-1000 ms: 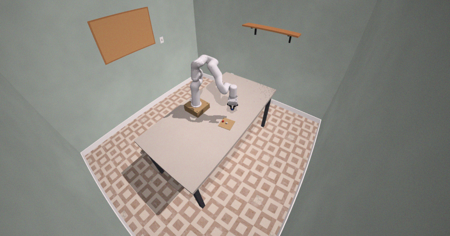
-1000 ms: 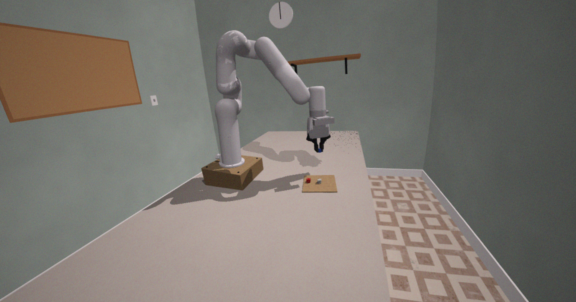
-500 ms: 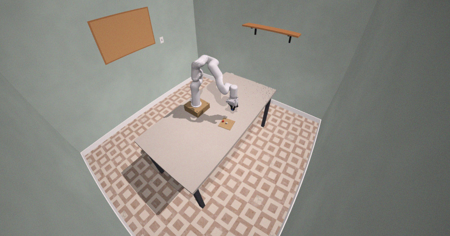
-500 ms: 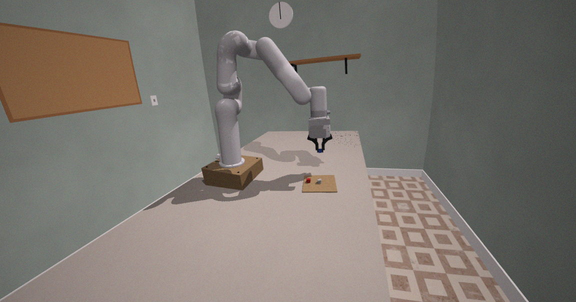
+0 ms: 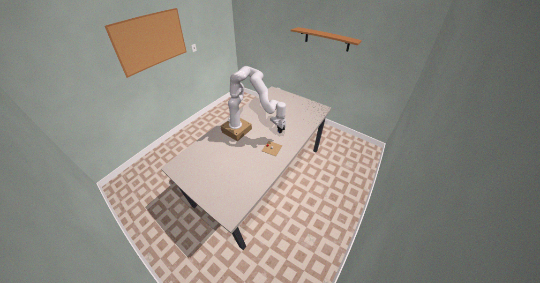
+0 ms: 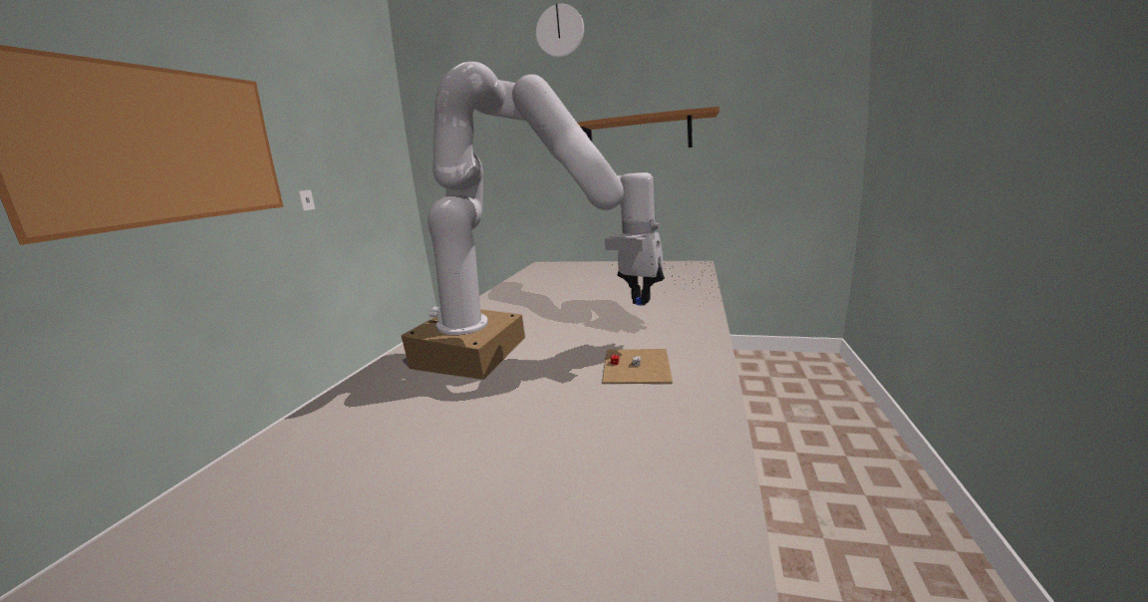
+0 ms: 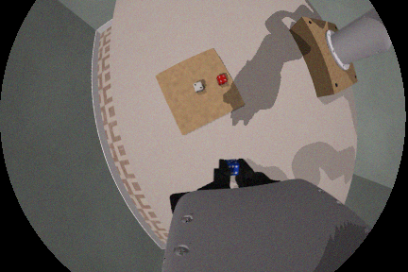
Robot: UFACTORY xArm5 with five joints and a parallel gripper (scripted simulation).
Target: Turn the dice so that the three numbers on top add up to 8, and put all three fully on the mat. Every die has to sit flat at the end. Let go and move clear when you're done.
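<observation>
My hand is 130 mm to the left of the red die, 110 mm above it and 60 mm past it. From my hand the other things lie so: blue die (10 mm to the right, 10 mm below); then tan mat (130 mm to the right, 120 mm below, 10 mm behind); then white die (130 mm to the right, 110 mm below, 10 mm behind).
</observation>
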